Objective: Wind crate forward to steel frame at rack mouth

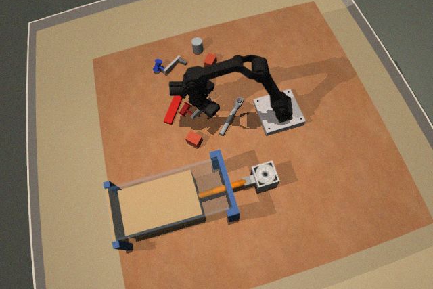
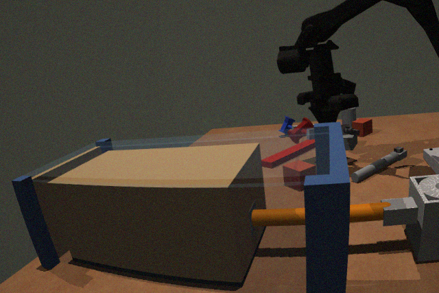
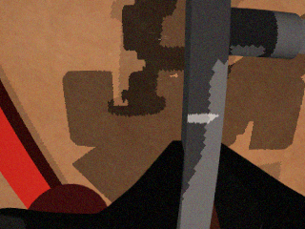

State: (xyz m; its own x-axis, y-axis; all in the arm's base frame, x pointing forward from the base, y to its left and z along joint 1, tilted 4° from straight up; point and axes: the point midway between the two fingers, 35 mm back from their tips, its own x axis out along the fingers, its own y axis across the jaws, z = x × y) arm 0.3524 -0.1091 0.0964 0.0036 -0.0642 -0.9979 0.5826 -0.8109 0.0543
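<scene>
Now: gripper tip 60 mm short of the red knob and 10 mm below it. Also, from my gripper tip: long red bar 110 mm to the right, 110 mm ahead, 70 mm below; then winch handle 20 mm ahead, 10 mm above; then grey block 160 mm to the right, 60 mm below, 40 mm behind.
</scene>
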